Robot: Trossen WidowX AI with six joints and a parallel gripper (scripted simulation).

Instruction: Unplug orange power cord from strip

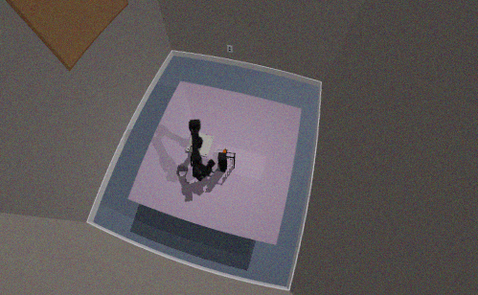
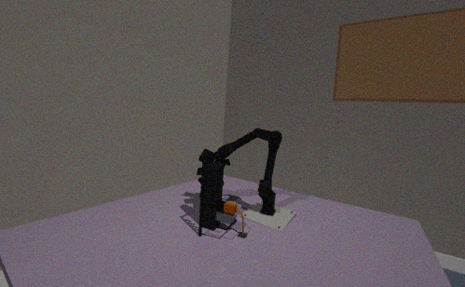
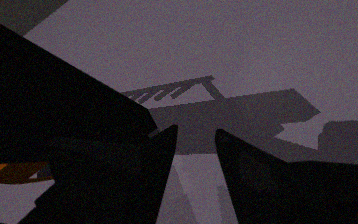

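Right now my gripper tip is 8 cm short of the orange plug, 16 cm to the right of it and 3 cm below it. Also, from my gripper tip: black power strip 8 cm ahead, 9 cm to the left, 5 cm above.
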